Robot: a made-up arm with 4 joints.
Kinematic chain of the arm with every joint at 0, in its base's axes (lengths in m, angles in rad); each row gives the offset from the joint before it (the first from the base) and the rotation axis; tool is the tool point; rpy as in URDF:
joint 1: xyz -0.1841 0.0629 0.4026 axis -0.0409 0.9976 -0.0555
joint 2: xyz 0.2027 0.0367 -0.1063 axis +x
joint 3: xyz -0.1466 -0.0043 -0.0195 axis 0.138 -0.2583 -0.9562
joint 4: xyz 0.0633 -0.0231 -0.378 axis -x
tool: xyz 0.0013 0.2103 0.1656 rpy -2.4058 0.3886 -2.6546
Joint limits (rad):
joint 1: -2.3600..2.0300
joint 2: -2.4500..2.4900
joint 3: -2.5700..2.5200
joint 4: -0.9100..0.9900
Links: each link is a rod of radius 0.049 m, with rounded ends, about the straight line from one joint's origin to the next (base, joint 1, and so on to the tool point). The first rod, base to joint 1, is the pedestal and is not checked.
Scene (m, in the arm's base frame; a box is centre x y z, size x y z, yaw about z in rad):
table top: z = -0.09
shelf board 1: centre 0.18 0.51 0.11 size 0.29 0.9 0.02 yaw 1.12
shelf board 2: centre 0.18 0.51 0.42 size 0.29 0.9 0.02 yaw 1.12
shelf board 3: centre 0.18 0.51 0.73 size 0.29 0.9 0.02 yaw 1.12
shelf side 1: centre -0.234 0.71 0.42 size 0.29 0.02 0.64 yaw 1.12
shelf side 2: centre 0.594 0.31 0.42 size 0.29 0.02 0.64 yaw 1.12
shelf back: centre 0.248 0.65 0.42 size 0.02 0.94 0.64 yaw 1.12
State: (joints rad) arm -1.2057 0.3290 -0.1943 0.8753
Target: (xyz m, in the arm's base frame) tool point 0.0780 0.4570 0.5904
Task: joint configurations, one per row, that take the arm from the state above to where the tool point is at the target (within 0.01 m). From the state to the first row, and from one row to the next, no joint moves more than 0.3 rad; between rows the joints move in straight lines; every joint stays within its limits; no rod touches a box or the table.
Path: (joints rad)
1: -1.1705 0.2054 -0.2585 0.5865
2: -1.1352 0.0818 -0.3227 0.2978
3: -1.1000 -0.0418 -0.3870 0.0090
4: -1.0648 -0.1654 -0.4512 -0.2798
5: -1.2649 0.0204 -0.1951 -0.2732
6: -1.4650 0.2063 0.0610 -0.2666
7: -1.6651 0.3922 0.3171 -0.2600
8: -1.6486 0.3971 0.2793 -0.0420
9: -1.6321 0.4021 0.2414 0.1761
10: -1.6156 0.4071 0.2035 0.3941

